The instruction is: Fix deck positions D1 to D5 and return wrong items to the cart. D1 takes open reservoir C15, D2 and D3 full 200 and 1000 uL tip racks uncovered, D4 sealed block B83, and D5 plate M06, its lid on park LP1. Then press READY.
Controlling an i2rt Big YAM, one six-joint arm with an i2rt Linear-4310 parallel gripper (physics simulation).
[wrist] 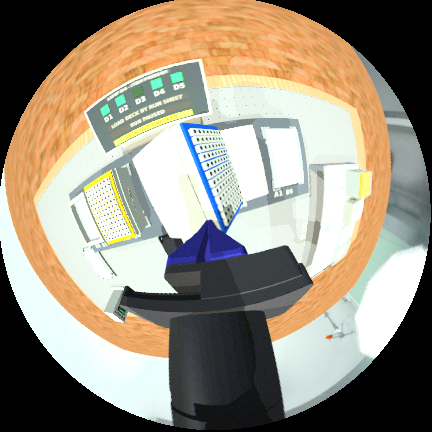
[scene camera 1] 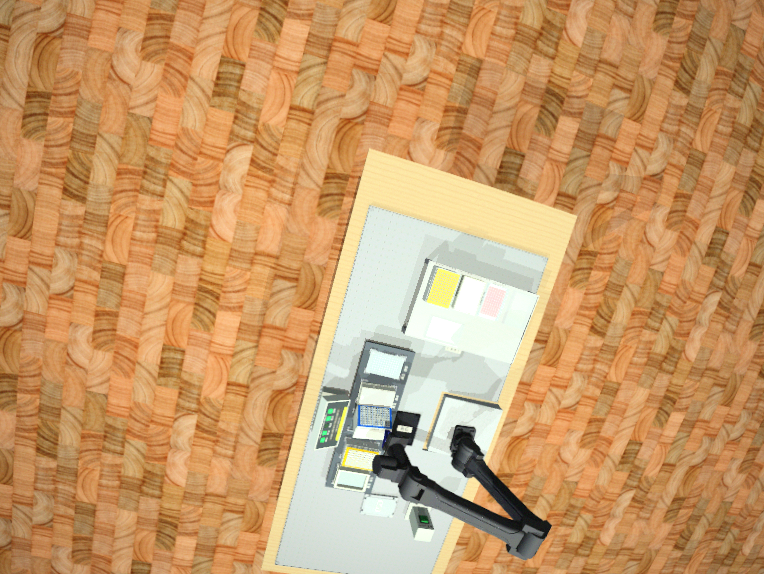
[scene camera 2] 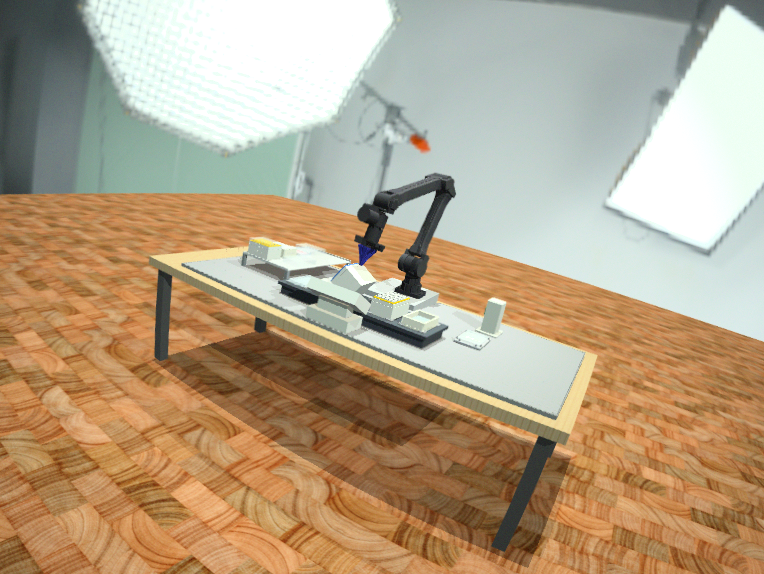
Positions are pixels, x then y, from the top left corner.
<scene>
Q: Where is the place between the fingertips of the gripper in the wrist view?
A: At 209, 223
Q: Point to a small white box with green button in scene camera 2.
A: At 493, 314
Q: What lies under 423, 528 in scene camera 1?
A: A small white box with green button.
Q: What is the gripper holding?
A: A blue tip box.
</scene>
